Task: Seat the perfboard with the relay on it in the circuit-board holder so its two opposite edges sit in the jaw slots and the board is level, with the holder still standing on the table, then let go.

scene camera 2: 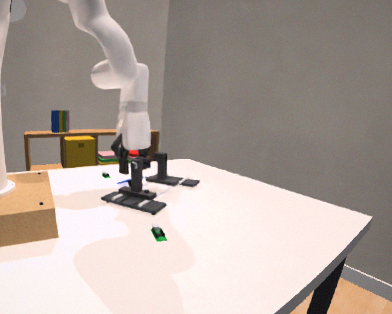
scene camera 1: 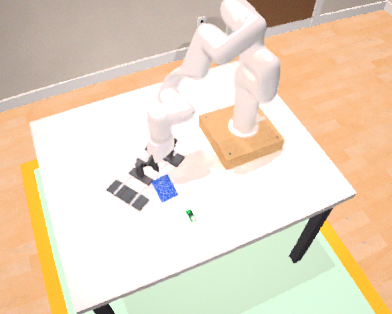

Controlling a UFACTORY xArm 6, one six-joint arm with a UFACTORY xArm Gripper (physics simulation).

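Frame: origin at the arm's base, x ahead, y left, z up, level; millimetres.
Where they show: gripper, fingertip midpoint: (scene camera 1: 162,164); arm's base at its link origin: (scene camera 1: 243,127).
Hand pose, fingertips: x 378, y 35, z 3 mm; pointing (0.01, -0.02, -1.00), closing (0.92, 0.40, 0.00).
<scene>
Each offset is from my fingertips to the centre of the thing. "spot": to the spot under its first point.
The black circuit-board holder @[dx +62, dy -25, dz -9 mm] (scene camera 1: 127,194) (scene camera 2: 134,202) stands on the table, with two upright jaw posts on dark cross pieces joined by thin light rods. A blue speckled rectangle @[spot: dx +25, dy +76, dz -49 mm] (scene camera 1: 165,188) (scene camera 2: 123,182), possibly the perfboard, lies flat beside the holder, outside its jaws. No relay can be made out on it. A small green board with a dark part (scene camera 1: 190,215) (scene camera 2: 105,175) lies farther from the holder. My gripper (scene camera 1: 148,166) (scene camera 2: 134,167) is open and empty, pointing down low at the holder's jaw posts. Its fingertips are partly hidden and blend with the black posts.
Another small green piece with a dark block @[dx -58, dy -246, dz -61 mm] (scene camera 2: 158,233) lies on the table in scene camera 2, on the opposite side of the holder from the blue rectangle. The wooden base block (scene camera 1: 240,135) (scene camera 2: 27,215) carries the arm. A shelf (scene camera 2: 62,150) stands behind the table.
</scene>
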